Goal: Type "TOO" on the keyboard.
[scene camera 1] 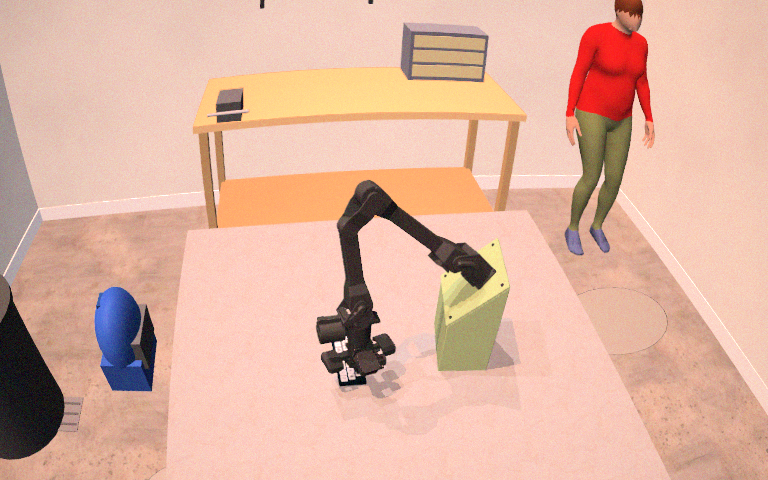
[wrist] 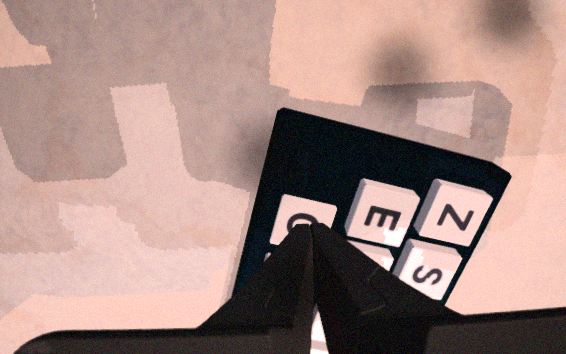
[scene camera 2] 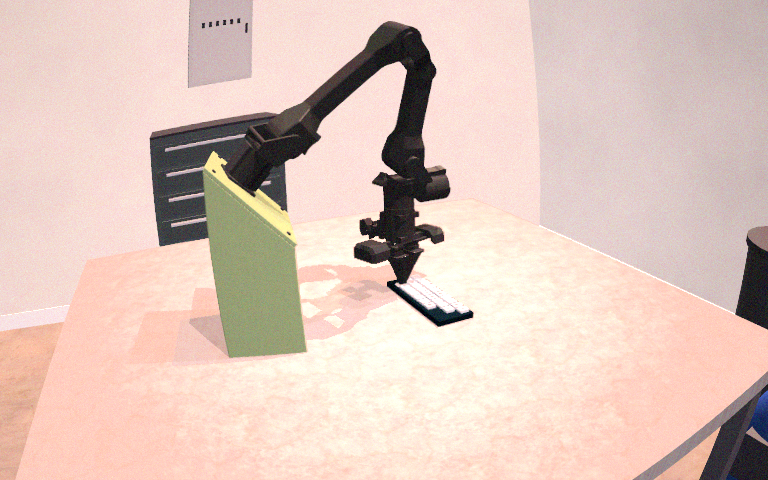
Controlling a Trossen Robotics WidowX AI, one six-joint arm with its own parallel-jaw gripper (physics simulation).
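A small dark keyboard with white keys lies flat on the table. My gripper is shut and empty, pointing down at the keyboard's far end in scene camera 2. In the wrist view, its tips overlap the lower right part of the O key. That key's side walls do not show, while those of its neighbours do, so it looks pressed down. The E key, Z key and S key are readable. The T key cannot be made out. The fingers hide several keys.
The arm is mounted on a green slanted pedestal on the table. A wooden bench with a drawer box stands behind. A person in red stands beyond the table. A blue object is on the left.
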